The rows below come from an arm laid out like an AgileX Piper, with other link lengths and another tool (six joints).
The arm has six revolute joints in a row. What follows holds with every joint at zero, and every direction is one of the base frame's.
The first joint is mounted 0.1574 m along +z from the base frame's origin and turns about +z.
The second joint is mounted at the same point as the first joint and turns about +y.
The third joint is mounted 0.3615 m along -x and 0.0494 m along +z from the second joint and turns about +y.
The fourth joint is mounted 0.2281 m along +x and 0.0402 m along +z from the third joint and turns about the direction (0.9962, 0, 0.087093).
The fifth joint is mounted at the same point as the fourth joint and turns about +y.
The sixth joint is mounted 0.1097 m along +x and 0.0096 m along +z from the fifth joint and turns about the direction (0.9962, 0, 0.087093).
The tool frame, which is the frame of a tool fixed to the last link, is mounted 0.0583 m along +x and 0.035 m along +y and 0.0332 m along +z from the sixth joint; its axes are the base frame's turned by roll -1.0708, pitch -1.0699 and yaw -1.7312 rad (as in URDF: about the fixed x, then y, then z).
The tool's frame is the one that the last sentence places.
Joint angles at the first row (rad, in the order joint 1, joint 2, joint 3, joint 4, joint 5, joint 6):
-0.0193, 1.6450, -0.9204, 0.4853, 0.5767, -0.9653
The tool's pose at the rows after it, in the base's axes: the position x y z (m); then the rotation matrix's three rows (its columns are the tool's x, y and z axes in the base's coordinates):
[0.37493, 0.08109, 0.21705], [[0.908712, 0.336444, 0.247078], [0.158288, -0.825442, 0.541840], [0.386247, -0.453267, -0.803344]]
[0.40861, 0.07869, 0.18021], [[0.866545, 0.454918, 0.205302], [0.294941, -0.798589, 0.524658], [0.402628, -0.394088, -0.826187]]
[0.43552, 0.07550, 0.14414], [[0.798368, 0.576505, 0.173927], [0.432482, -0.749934, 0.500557], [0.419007, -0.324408, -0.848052]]
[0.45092, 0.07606, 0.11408], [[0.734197, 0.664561, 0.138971], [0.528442, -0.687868, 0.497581], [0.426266, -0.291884, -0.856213]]
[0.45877, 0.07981, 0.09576], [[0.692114, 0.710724, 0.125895], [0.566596, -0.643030, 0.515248], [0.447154, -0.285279, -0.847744]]
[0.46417, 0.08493, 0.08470], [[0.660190, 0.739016, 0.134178], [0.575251, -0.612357, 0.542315], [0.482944, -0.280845, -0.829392]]
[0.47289, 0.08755, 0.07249], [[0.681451, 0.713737, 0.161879], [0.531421, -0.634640, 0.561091], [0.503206, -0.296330, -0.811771]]
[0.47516, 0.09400, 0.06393], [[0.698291, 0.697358, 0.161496], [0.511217, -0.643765, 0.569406], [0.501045, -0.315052, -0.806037]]
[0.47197, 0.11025, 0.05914], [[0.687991, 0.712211, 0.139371], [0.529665, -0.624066, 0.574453], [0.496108, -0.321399, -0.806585]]
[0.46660, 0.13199, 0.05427], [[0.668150, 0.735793, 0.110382], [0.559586, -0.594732, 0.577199], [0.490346, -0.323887, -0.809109]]
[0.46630, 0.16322, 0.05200], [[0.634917, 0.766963, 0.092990], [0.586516, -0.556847, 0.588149], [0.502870, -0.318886, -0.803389]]
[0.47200, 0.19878, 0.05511], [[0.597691, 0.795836, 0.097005], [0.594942, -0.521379, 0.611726], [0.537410, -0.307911, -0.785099]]
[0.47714, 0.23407, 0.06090], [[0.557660, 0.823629, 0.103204], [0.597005, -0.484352, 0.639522], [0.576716, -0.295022, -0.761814]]
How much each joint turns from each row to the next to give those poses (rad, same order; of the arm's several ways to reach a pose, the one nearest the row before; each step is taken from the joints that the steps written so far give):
0.0000, 0.1631, -0.0838, 0.0328, -0.0157, -0.1615
0.0000, 0.1466, -0.0889, 0.0319, -0.0503, -0.1864
0.0000, 0.1259, -0.0811, 0.0398, -0.0486, -0.2010
0.0000, 0.0968, -0.0585, 0.0727, -0.0178, -0.1908
0.0000, 0.0582, -0.0261, 0.1110, -0.0081, -0.1655
0.0000, 0.0365, -0.0056, 0.1502, -0.0087, -0.1737
0.0000, 0.0387, -0.0082, 0.1169, -0.0198, -0.0703
0.0122, 0.0237, -0.0061, 0.0336, -0.0076, 0.0000
0.0346, 0.0110, -0.0014, 0.0066, -0.0034, 0.0000
0.0476, 0.0105, -0.0014, 0.0033, -0.0062, 0.0000
0.0645, 0.0172, -0.0282, 0.0178, -0.0050, 0.0000
0.0665, 0.0191, -0.0537, 0.0370, -0.0021, -0.0001
0.0617, 0.0180, -0.0603, 0.0356, 0.0011, 0.0001

